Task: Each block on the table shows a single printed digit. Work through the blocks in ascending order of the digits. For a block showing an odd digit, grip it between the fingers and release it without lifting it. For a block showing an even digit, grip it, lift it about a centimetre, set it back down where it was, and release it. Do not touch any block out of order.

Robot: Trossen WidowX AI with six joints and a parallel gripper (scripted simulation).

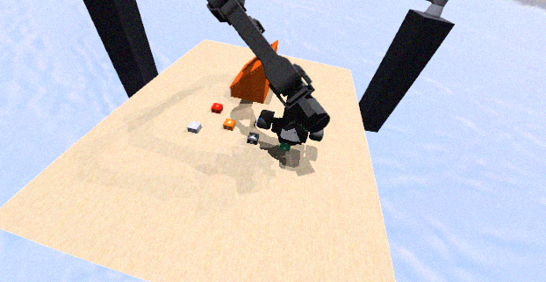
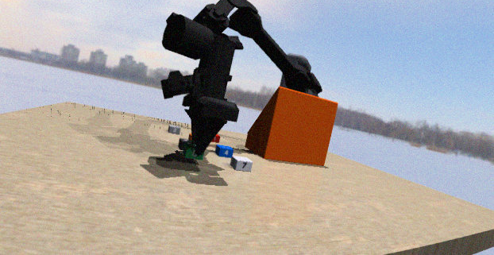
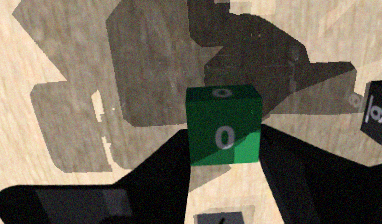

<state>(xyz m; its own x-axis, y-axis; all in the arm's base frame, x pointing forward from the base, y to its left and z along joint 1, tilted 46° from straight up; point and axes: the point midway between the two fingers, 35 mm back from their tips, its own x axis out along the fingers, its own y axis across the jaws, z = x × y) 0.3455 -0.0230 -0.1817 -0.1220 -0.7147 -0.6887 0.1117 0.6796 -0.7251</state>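
Right now the red block is 130 mm behind my gripper tip, 260 mm to the right of it and 10 mm below it. The rest, counted from my gripper tip: black block (10 mm behind, 110 mm to the right, 10 mm below); then white block (90 mm behind, 10 mm to the left, 10 mm below); then green block (10 mm ahead).
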